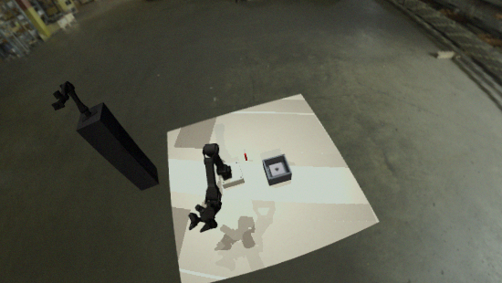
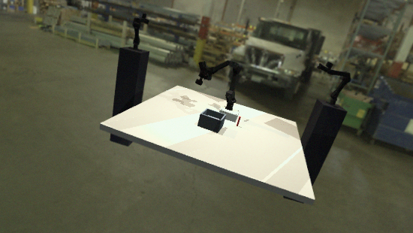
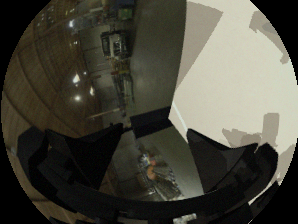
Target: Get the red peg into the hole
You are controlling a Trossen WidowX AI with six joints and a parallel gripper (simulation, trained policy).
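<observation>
The red peg lies 45 cm to the left of my gripper tip, 45 cm ahead of it and 17 cm below it. Also, from my gripper tip: dark box (61 cm ahead, 25 cm to the left, 18 cm below); plate (61 cm ahead, 25 cm to the left, 16 cm below).
</observation>
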